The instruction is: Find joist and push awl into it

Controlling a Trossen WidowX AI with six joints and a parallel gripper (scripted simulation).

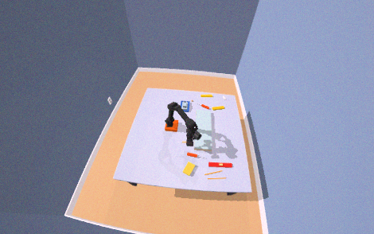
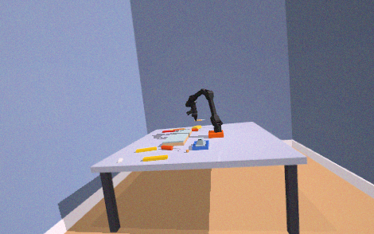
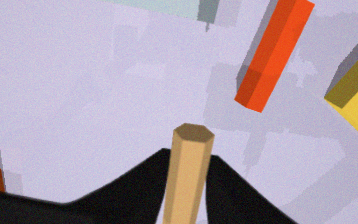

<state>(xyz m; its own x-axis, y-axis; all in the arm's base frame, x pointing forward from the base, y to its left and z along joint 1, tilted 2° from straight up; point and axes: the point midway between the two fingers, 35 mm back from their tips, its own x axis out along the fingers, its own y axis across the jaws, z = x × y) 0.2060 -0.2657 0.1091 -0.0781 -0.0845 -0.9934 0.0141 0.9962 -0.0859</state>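
The awl lies 60 mm behind my gripper tip. Also, from my gripper tip: blue tray (580 mm to the left, 110 mm below, 30 mm behind); red level (310 mm ahead, 190 mm to the right, 110 mm below); yellow block (220 mm to the right, 110 mm below).
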